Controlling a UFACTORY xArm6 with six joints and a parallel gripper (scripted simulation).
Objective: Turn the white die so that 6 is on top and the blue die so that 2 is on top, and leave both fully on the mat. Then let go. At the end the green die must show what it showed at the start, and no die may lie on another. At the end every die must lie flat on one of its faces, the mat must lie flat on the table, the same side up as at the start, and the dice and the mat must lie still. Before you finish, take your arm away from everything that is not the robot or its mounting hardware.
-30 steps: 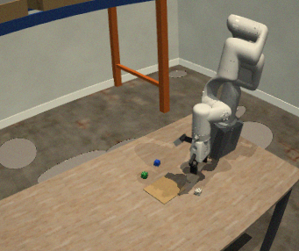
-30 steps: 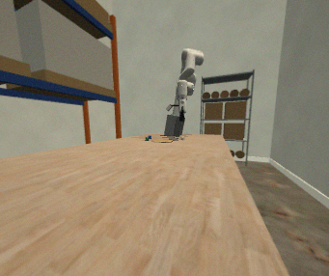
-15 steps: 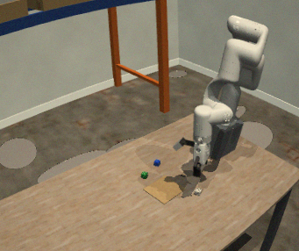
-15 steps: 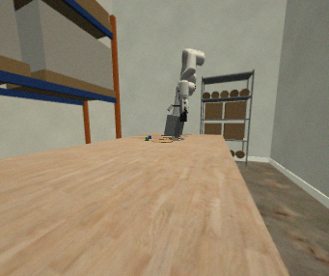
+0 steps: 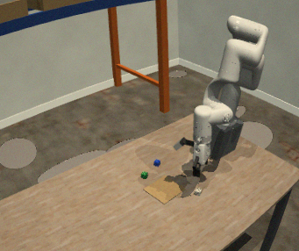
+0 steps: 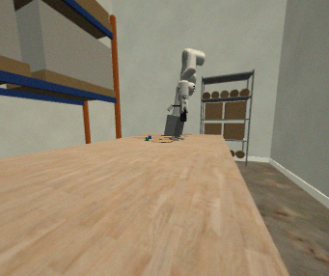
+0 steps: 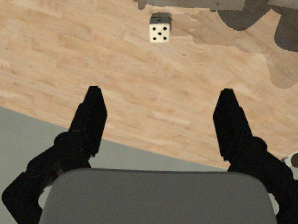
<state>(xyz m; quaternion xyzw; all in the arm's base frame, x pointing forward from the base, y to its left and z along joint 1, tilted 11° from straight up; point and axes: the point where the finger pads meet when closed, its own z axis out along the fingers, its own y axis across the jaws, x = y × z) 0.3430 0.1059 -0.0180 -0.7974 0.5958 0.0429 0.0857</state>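
Now: the white die 14 cm below my hand. Also, from my hand: blue die (4 cm behind, 29 cm to the right, 14 cm below); green die (7 cm ahead, 27 cm to the right, 14 cm below); tan mat (8 cm ahead, 14 cm to the right, 15 cm below).
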